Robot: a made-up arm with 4 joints.
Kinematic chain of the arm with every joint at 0, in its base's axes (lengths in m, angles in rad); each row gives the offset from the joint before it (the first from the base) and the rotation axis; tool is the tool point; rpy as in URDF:
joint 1: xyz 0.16 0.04 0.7 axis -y
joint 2: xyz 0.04 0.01 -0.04 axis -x
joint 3: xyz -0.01 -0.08 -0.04 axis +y
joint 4: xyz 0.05 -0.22 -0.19 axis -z
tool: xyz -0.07 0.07 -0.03 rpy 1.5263 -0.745 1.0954
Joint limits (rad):
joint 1: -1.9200..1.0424
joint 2: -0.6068..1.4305
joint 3: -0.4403..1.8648
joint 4: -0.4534..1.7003
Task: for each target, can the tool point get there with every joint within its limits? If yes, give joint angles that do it. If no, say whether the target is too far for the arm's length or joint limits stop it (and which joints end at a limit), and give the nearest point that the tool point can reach.
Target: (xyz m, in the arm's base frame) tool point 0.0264 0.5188 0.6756
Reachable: no: joint limits stop it (at a limit: joint 1, joint 2, joint 3) | nearest point -0.1210 0.0758 0.6687 | short by 0.467 m
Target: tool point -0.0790 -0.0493 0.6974
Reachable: yes | joints 0.6590 1.2342 1.6798 0.4446
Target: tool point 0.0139 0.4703 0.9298
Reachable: no: joint limits stop it (at a limit: joint 2, joint 3, joint 4) | nearest point 0.0054 0.0774 0.9432 | short by 0.393 m
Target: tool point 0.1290 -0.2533 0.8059
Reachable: yes | joints -0.7275 1.0882 0.5127 0.0286
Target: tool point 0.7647 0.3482 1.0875
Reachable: no: too far | nearest point 0.4027 0.0774 0.8555 | short by 0.508 m
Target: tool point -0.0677 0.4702 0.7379
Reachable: no: joint limits stop it (at a limit: joint 2, joint 3, joint 4) | nearest point -0.1243 0.0774 0.7473 | short by 0.397 m
